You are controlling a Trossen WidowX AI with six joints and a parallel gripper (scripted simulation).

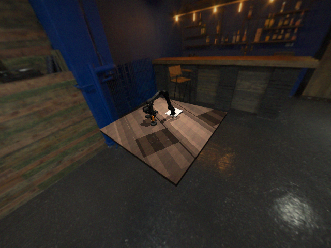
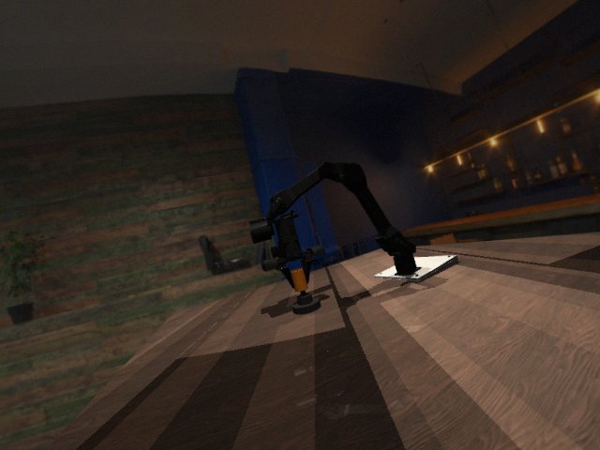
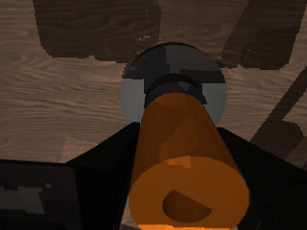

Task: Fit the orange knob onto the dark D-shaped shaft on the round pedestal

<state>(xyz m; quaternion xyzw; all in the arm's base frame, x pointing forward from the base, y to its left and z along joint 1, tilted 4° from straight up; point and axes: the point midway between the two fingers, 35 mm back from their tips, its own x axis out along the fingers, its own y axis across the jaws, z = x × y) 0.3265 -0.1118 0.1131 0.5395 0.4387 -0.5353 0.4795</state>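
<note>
The orange knob lies 2 cm above my gripper tip. Also, from my gripper tip: dark round pedestal 4 cm below.
</note>
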